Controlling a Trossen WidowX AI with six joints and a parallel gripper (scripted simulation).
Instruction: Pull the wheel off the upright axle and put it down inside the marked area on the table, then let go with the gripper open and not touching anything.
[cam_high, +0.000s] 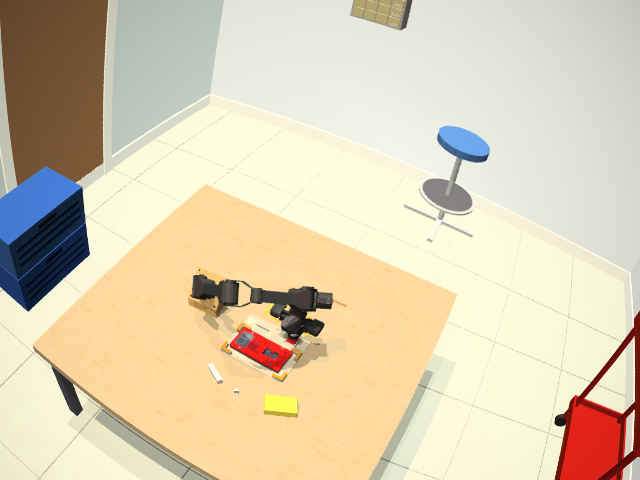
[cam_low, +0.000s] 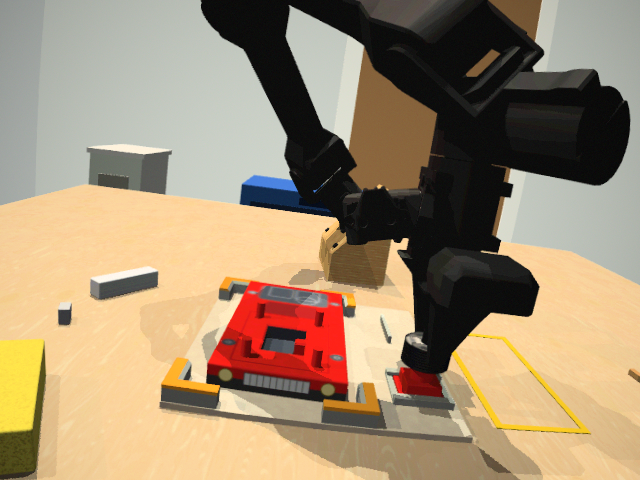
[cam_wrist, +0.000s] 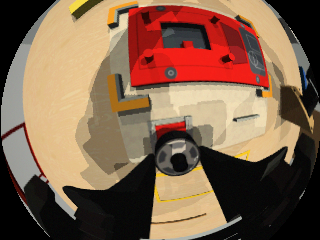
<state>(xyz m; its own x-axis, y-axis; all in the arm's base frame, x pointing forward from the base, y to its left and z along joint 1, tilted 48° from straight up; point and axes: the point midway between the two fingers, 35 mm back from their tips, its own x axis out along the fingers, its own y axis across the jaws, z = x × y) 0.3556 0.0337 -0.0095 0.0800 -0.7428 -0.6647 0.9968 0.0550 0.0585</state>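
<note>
Right now the black axle is 1 cm below my gripper tip. Also, from my gripper tip: yellow block: 10 cm ahead, 30 cm to the right, 3 cm below; then thin stick: 1 cm ahead, 27 cm to the left, 4 cm below; then black wheel: right at my gripper tip.
</note>
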